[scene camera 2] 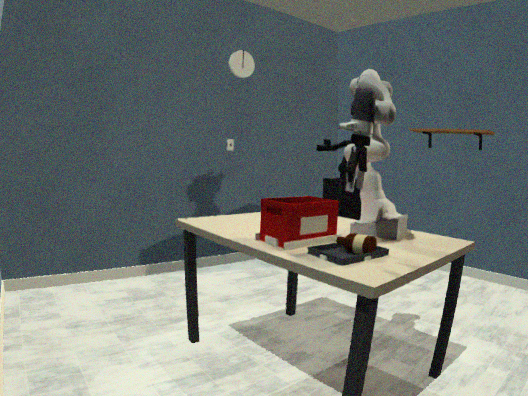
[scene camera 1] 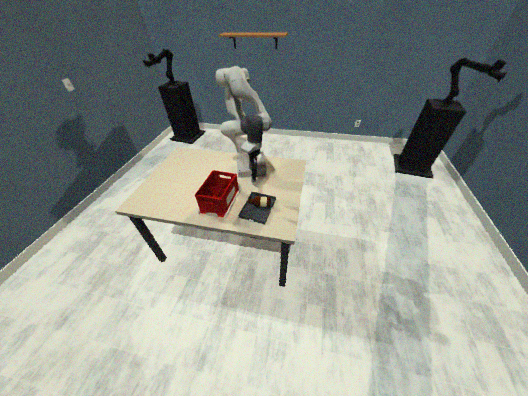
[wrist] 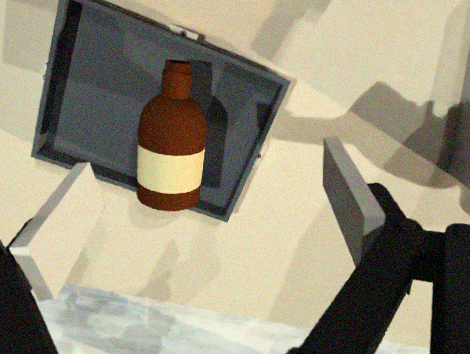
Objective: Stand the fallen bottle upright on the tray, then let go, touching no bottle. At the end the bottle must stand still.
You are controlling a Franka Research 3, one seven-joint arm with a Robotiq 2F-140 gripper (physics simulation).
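Note:
The brown bottle (scene camera 1: 261, 201) (scene camera 2: 364, 243) (wrist: 171, 131) with a cream label lies on its side on the dark grey tray (scene camera 1: 253, 214) (scene camera 2: 326, 250) (wrist: 100, 105). In both scene views its neck points left, towards the crate's side. In the wrist view the neck points to the top and the base overlaps the tray's lower rim. My gripper (scene camera 1: 254, 175) (scene camera 2: 356, 180) (wrist: 207, 173) is open and empty. It hangs above the table, higher than the bottle and apart from it. In the wrist view the bottle appears between the two wide-set fingers, nearer the left one.
A red crate (scene camera 1: 210, 206) (scene camera 2: 280, 226) stands beside the tray on the table (scene camera 1: 165, 182) (scene camera 2: 400, 267), on the left in both scene views. Its walls rise well above the tray. The arm's base stands at the table's back. Two black pedestals with small black arms stand behind the table.

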